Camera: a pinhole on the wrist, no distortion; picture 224 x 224 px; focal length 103.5 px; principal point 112.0 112.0 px. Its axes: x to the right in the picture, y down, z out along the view. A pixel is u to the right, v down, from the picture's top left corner.
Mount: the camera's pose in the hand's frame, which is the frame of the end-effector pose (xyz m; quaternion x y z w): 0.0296 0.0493 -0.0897 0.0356 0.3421 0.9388 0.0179
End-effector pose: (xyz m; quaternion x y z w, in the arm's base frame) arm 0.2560 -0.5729 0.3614 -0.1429 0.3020 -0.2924 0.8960
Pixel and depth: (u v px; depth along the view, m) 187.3 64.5 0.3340
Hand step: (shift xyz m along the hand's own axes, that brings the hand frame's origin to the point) -0.1848 0.3948 0.0799
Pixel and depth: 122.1 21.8 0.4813
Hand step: 0.0247 0.6816 0.0103
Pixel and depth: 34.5 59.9 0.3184
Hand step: 0.2939 0.3623 0.0372
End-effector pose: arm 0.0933 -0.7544 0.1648 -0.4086 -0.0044 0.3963 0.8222
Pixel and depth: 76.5 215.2 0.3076
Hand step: 0.1563 0.0057 0.3368
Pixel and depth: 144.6 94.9 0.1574
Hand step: -0.0071 0.1730 0.0164
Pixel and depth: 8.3 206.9 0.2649
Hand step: 0.3129 0.0179 0.2544
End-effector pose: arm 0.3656 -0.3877 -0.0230 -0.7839 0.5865 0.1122 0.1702
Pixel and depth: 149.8 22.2 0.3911
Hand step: -0.0787 0.5680 -0.0017
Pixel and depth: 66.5 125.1 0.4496
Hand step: 0.2617 0.2825 0.2794
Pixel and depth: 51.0 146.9 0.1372
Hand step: 0.1206 0.0972 0.0404
